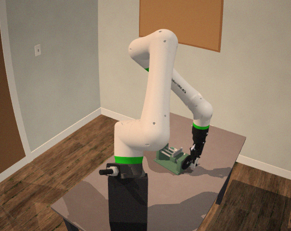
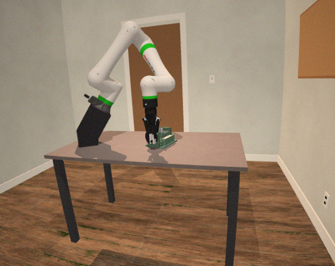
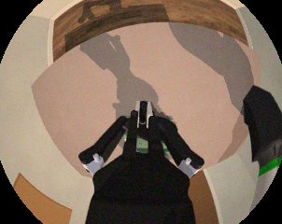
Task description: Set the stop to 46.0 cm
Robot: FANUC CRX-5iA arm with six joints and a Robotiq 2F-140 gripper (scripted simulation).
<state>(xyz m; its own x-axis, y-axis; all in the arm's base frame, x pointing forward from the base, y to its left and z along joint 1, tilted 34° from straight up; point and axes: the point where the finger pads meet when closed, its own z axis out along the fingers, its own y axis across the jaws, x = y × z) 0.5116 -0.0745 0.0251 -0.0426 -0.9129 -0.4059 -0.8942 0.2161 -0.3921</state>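
Now: hand 2 cm past the green stop fixture, 12 cm to the right of it and 1 cm below it. Also, from my hand: black handwheel: 1 cm behind, 2 cm to the left, 1 cm below.
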